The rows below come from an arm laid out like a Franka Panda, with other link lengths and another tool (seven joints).
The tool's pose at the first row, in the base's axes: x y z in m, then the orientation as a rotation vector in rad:
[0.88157, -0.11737, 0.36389, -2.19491, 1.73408, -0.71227]
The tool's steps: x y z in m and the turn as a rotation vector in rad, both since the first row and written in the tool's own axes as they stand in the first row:
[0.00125, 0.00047, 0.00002, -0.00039, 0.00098, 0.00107]
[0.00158, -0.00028, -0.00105, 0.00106, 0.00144, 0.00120]
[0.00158, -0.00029, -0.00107, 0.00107, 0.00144, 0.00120]
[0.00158, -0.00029, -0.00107, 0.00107, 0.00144, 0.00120]
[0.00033, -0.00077, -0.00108, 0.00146, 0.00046, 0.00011]
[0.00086, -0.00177, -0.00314, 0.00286, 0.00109, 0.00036]
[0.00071, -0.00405, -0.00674, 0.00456, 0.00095, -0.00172]
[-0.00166, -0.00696, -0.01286, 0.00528, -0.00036, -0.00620]
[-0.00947, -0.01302, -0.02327, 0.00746, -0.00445, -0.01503]
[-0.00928, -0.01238, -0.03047, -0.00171, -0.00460, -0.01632]
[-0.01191, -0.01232, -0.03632, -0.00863, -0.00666, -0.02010]
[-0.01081, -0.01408, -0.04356, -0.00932, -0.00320, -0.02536]
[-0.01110, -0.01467, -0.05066, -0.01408, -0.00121, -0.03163]
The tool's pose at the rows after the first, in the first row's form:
[0.88140, -0.11869, 0.36392, -2.19409, 1.73588, -0.71293]
[0.88153, -0.11871, 0.36526, -2.19301, 1.73517, -0.71450]
[0.88152, -0.11871, 0.36528, -2.19301, 1.73516, -0.71451]
[0.88152, -0.11871, 0.36528, -2.19301, 1.73516, -0.71451]
[0.88171, -0.11738, 0.36525, -2.19385, 1.73334, -0.71385]
[0.88156, -0.11743, 0.36760, -2.19268, 1.73287, -0.71555]
[0.88157, -0.11634, 0.37172, -2.19368, 1.72953, -0.71708]
[0.88041, -0.11270, 0.37780, -2.19774, 1.72400, -0.71705]
[0.87873, -0.10259, 0.38785, -2.20518, 1.71180, -0.71567]
[0.87448, -0.10222, 0.39369, -2.21254, 1.71711, -0.70925]
[0.87094, -0.09913, 0.39805, -2.22089, 1.71741, -0.70265]
[0.86883, -0.09901, 0.40528, -2.22676, 1.71436, -0.70759]
[0.86557, -0.09787, 0.41152, -2.23631, 1.71253, -0.70805]

